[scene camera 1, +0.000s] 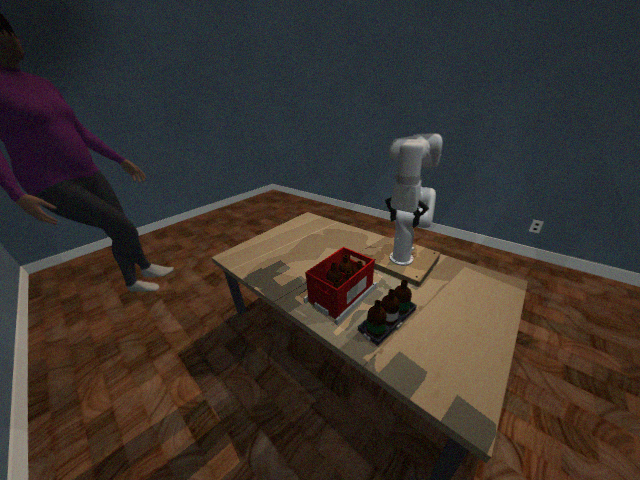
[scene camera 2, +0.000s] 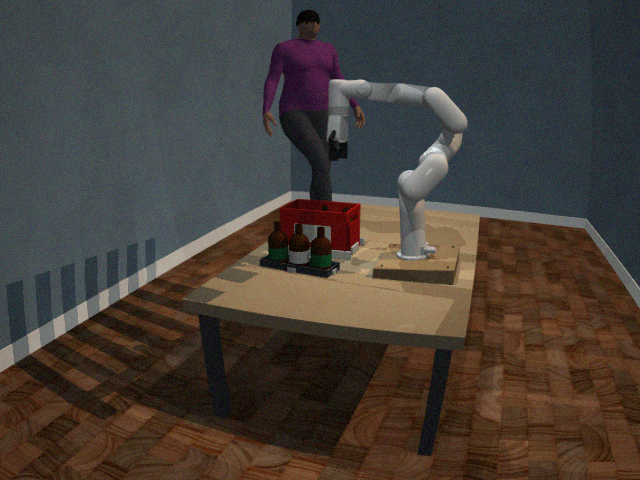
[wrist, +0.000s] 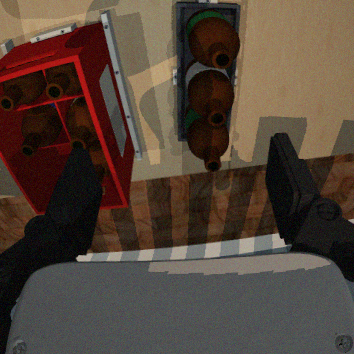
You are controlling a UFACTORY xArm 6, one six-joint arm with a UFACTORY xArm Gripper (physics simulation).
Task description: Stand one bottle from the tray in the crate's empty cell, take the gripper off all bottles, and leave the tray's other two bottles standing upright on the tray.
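Pixels of known places: gripper, fingertip midpoint: (scene camera 1: 403, 223) (scene camera 2: 338, 159) (wrist: 179, 162); arm's base at its link origin: (scene camera 1: 401, 258) (scene camera 2: 413, 255).
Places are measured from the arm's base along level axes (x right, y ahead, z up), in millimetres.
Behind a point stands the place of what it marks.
The tray (scene camera 1: 368, 334) @(z -22, x -191, y 511 mm) (scene camera 2: 331, 271) @(z -32, x -207, y 236 mm) (wrist: 182, 55) @(z -40, x -147, y 337 mm) holds three upright brown bottles in a row: a green-labelled one (scene camera 1: 403, 293) @(z 71, x -203, y 308 mm) (scene camera 2: 321, 248) @(z 50, x -220, y 268 mm) (wrist: 212, 40) @(z 79, x -181, y 272 mm) nearest the arm's base, a white-labelled one (scene camera 1: 389, 304) @(z 68, x -199, y 399 mm) (scene camera 2: 298, 246) @(z 46, x -221, y 357 mm) (wrist: 210, 92) @(z 76, x -182, y 353 mm) in the middle and a green-labelled one (scene camera 1: 376, 315) @(z 71, x -201, y 483 mm) (scene camera 2: 277, 243) @(z 45, x -219, y 444 mm) (wrist: 207, 139) @(z 75, x -182, y 439 mm) at the far end. The red crate (scene camera 1: 323, 297) @(z 41, x 35, y 546 mm) (scene camera 2: 349, 235) @(z 34, x 25, y 271 mm) (wrist: 92, 47) @(z 60, x -16, y 280 mm) holds several bottles; its empty cell (wrist: 35, 170) @(z 70, x 138, y 501 mm) is at lower left in the wrist view, away from the tray. My gripper (scene camera 1: 404, 221) @(z 349, x -128, y 248 mm) (scene camera 2: 338, 157) @(z 349, x -128, y 248 mm) (wrist: 179, 162) @(z 349, x -128, y 248 mm) is open and empty, high above crate and tray level.
The crate stands beside the tray with a gap between them, inside light-coloured edge strips (scene camera 1: 338, 318) @(z -18, x -55, y 544 mm) (wrist: 120, 85) @(z -15, x -36, y 381 mm). The arm's base stands on a wooden board (scene camera 1: 423, 271) @(z -5, x -143, y 16 mm) (scene camera 2: 413, 273) @(z -16, x -149, y -47 mm) on the table (scene camera 1: 465, 330) @(z -45, x -432, y 199 mm) (scene camera 2: 320, 304) @(z -45, x -457, y 152 mm). A person (scene camera 1: 43, 124) (scene camera 2: 308, 77) in purple is beyond the table.
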